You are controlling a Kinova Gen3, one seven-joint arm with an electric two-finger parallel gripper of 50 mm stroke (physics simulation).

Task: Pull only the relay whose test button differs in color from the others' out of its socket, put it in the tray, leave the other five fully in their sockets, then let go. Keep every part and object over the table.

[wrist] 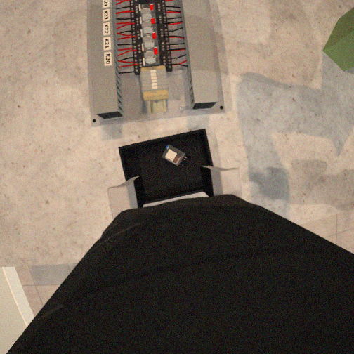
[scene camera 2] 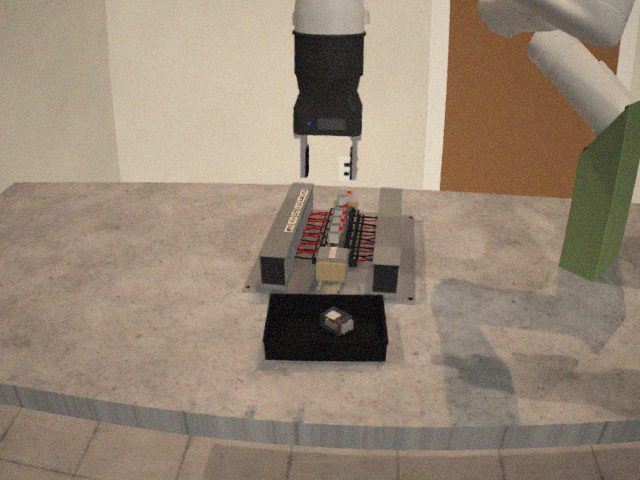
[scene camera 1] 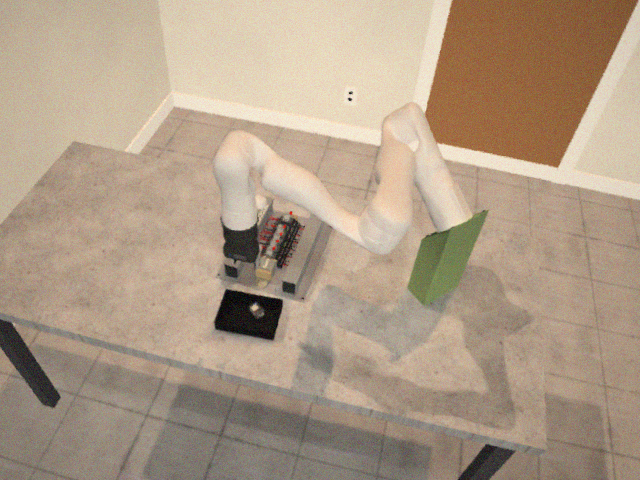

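Pixels of known places: gripper, between the fingertips: (scene camera 2: 328, 175) (scene camera 1: 246, 263); arm's base, origin of its link: (scene camera 2: 617, 121) (scene camera 1: 454, 225).
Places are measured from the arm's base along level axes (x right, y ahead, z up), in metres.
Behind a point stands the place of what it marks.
Note:
A grey relay with a blue test button (scene camera 1: 256, 310) @[z -0.254, x -0.174, y 0.482 m] (scene camera 2: 337, 320) @[z -0.254, x -0.180, y 0.484 m] (wrist: 174, 155) lies tilted on its side inside the black tray (scene camera 1: 242, 329) @[z -0.255, x -0.239, y 0.506 m] (scene camera 2: 325, 351) @[z -0.261, x -0.241, y 0.502 m] (wrist: 162, 140). It touches neither finger. Several relays with red test buttons (scene camera 2: 336, 227) @[z -0.218, x 0.038, y 0.476 m] (wrist: 149, 42) stand in the black socket row (scene camera 1: 293, 242) (scene camera 2: 354, 242) (wrist: 167, 47); the wrist view cuts off the row's far end. How fully each is seated is too small to tell. My gripper (scene camera 2: 329, 175) @[z -0.037, x -0.190, y 0.498 m] (wrist: 172, 183) is open and empty, high above the table; its fingertips are unclear in scene view 1.
Two grey wiring ducts (scene camera 2: 386, 227) @[z -0.215, x 0.031, y 0.392 m] (wrist: 202, 65) flank the sockets, with red and black wires between. A grey block with a yellowish end (scene camera 1: 264, 268) @[z -0.234, x -0.042, y 0.486 m] (scene camera 2: 331, 268) @[z -0.244, x -0.053, y 0.487 m] (wrist: 154, 87) stands at the row's near end. A green angular block (scene camera 1: 444, 263) @[z -0.099, x -0.047, y 0.003 m] (scene camera 2: 594, 206) @[z -0.142, x -0.038, y 0.041 m] stands to the right, at the arm's base.

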